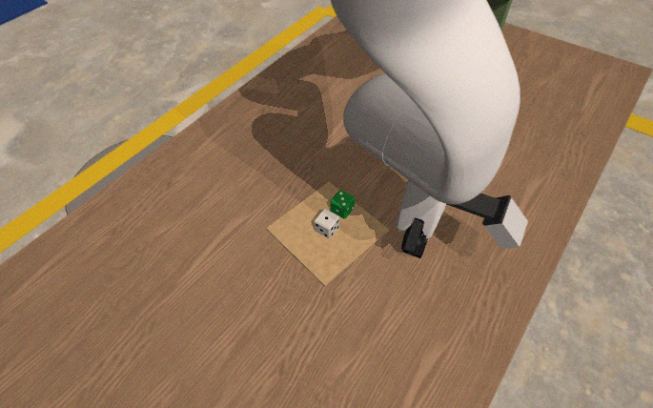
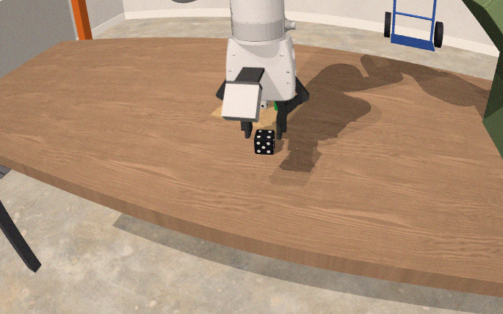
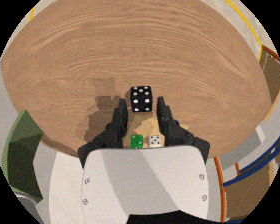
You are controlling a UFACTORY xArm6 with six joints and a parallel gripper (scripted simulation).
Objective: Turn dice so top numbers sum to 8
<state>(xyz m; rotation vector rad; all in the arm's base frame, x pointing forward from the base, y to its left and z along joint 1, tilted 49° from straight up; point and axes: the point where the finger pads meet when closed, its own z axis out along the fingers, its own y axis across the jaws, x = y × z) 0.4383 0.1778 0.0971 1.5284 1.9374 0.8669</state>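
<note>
Now: hand 30 mm above the black die. Also, from my hand: tan mat 70 mm ahead, 120 mm to the right, 50 mm below; then white die 70 mm ahead, 120 mm to the right, 30 mm below; then green die 30 mm ahead, 130 mm to the right, 30 mm below.
</note>
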